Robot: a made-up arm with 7 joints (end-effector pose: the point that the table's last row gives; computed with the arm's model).
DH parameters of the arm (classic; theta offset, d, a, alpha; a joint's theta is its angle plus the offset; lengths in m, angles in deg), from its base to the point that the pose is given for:
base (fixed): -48.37 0 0.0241 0
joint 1: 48.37 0.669 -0.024 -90
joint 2: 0 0.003 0.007 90
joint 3: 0 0.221 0.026 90
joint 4: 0 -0.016 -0.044 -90
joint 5: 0 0.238 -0.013 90
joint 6: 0 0.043 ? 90
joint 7: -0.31 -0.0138 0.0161 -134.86
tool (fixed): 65.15 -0.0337 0 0
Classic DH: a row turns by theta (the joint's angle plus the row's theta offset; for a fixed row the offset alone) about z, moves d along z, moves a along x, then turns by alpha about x.
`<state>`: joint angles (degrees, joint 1 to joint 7).
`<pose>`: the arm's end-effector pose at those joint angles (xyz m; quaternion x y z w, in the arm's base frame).
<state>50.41 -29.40 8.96 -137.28 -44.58 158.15 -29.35</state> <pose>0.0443 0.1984 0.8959 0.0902 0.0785 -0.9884 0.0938</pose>
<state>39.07 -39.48 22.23 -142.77 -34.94 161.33 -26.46</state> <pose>0.0079 0.1892 0.8934 0.1065 0.1318 -0.9835 0.0628</pose>
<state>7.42 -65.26 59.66 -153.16 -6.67 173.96 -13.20</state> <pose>-0.0359 0.2237 0.8164 -0.1967 -0.2282 0.9514 0.0632</pose>
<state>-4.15 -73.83 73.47 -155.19 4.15 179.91 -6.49</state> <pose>-0.0204 0.2415 0.7735 -0.2327 -0.2548 0.9315 0.1150</pose>
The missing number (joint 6, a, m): 0.082
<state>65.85 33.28 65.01 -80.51 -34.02 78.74 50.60</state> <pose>-0.1453 0.3931 0.8431 0.2478 0.0901 0.9105 0.3186</pose>
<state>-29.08 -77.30 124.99 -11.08 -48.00 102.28 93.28</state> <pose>-0.4959 0.2622 0.8139 0.2684 -0.7381 0.6190 0.0059</pose>
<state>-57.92 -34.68 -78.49 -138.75 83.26 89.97 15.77</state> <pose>-0.1763 -0.1936 0.6903 -0.1600 0.9098 0.3734 0.0849</pose>
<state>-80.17 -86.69 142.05 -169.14 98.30 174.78 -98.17</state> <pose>0.1025 -0.0043 0.6421 -0.0362 0.4410 0.7195 0.5352</pose>
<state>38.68 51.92 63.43 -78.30 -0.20 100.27 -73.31</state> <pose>0.1043 0.4092 0.7604 -0.5662 -0.1814 -0.6551 0.4662</pose>
